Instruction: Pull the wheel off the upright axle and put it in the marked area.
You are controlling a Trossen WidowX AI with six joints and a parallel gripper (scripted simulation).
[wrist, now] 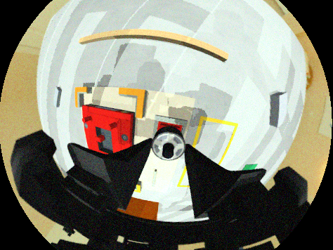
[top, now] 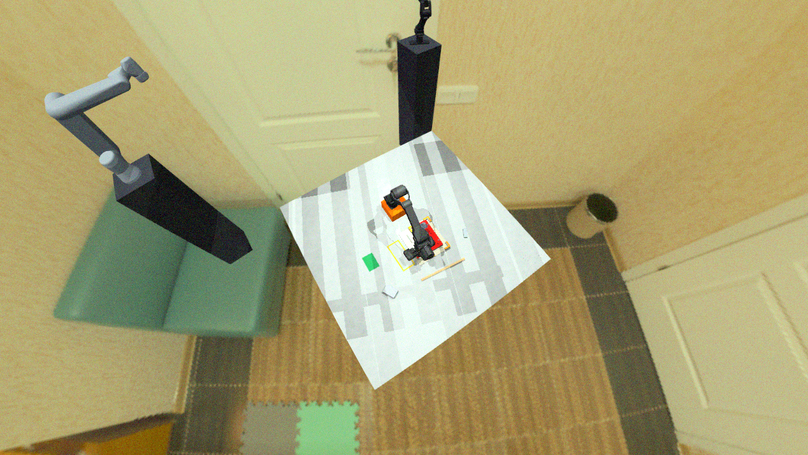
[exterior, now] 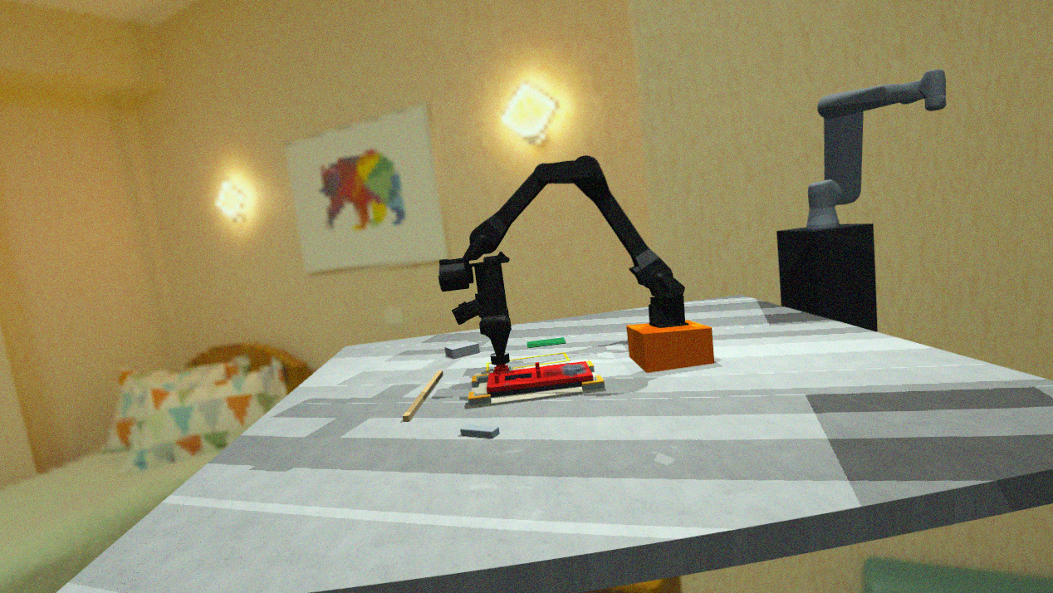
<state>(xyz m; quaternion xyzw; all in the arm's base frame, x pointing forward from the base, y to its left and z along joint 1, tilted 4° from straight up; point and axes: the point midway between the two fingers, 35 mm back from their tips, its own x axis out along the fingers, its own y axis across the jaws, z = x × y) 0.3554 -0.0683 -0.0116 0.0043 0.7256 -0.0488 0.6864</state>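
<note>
Now: the grey wheel right at my gripper tip. Round my gripper tip: wooden stick 160 mm ahead, 60 mm to the left, 30 mm below; green flat block 260 mm to the right, 140 mm behind, 40 mm below; black upright axle right at my gripper tip.
</note>
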